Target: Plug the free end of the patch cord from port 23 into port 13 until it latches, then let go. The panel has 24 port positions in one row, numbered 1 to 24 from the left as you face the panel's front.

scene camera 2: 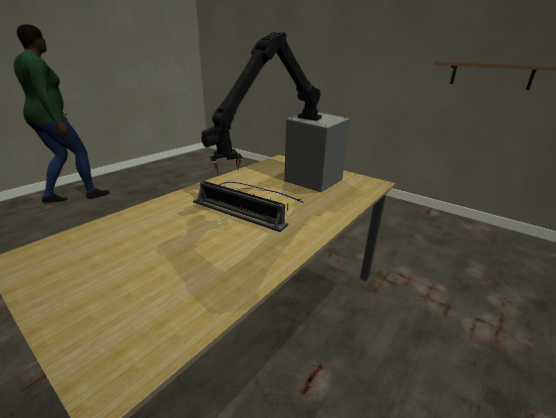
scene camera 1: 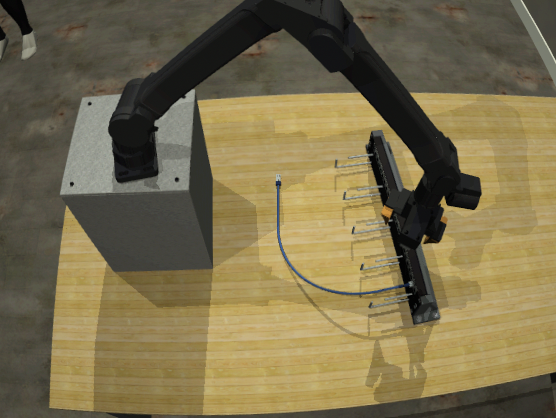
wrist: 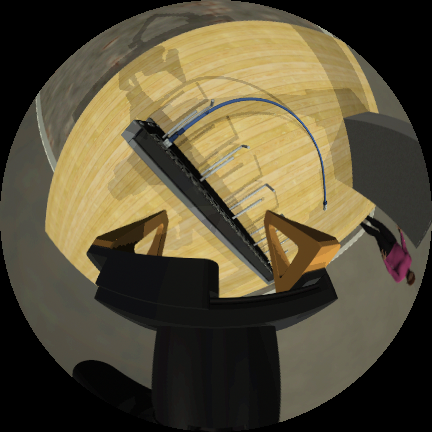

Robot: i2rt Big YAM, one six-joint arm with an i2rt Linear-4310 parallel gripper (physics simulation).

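Pixels of known places: gripper, fingertip midpoint: [scene camera 2: 227,171] [wrist: 215,215]; arm's base at its link origin: [scene camera 2: 309,117] [scene camera 1: 135,155].
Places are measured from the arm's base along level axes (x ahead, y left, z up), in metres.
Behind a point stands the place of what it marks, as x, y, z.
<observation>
The blue patch cord [scene camera 1: 350,293] {0.393, -0.264, -0.316} [wrist: 250,99] {0.390, -0.260, -0.318} curves over the table. Its free plug [scene camera 1: 278,180] {0.308, 0.103, -0.372} [scene camera 2: 301,201] {0.313, 0.110, -0.376} [wrist: 325,205] {0.308, 0.105, -0.371} lies between the pedestal and the panel, apart from my gripper. Its other plug [scene camera 1: 411,284] {0.535, -0.288, -0.296} [wrist: 168,143] {0.533, -0.283, -0.296} sits in the panel [scene camera 1: 422,272] {0.564, -0.272, -0.279} [scene camera 2: 243,200] {0.573, -0.079, -0.310} [wrist: 175,175] {0.555, -0.241, -0.280} near one end. The long black panel stands on the table with its port side facing the arm's base. Port numbers are not readable, and port 13 cannot be picked out. My gripper [scene camera 1: 412,220] {0.530, -0.195, -0.202} [scene camera 2: 228,171] {0.530, -0.195, -0.202} [wrist: 215,215] {0.530, -0.195, -0.202} is open and empty, high above the panel, fingers pointing down.
Several thin metal brackets [scene camera 1: 361,196] {0.506, 0.000, -0.362} [wrist: 225,161] {0.492, -0.200, -0.323} stick out from the panel's port side. The grey pedestal [scene camera 1: 150,230] {-0.012, -0.085, -0.156} [scene camera 2: 306,150] {0.120, 0.042, -0.157} [wrist: 395,165] carries the arm's base on the wooden table [scene camera 1: 240,350] {0.118, -0.324, -0.379} [scene camera 2: 125,280] {1.180, -0.149, -0.378}. A person in green [scene camera 2: 40,90] stands beyond the table.
</observation>
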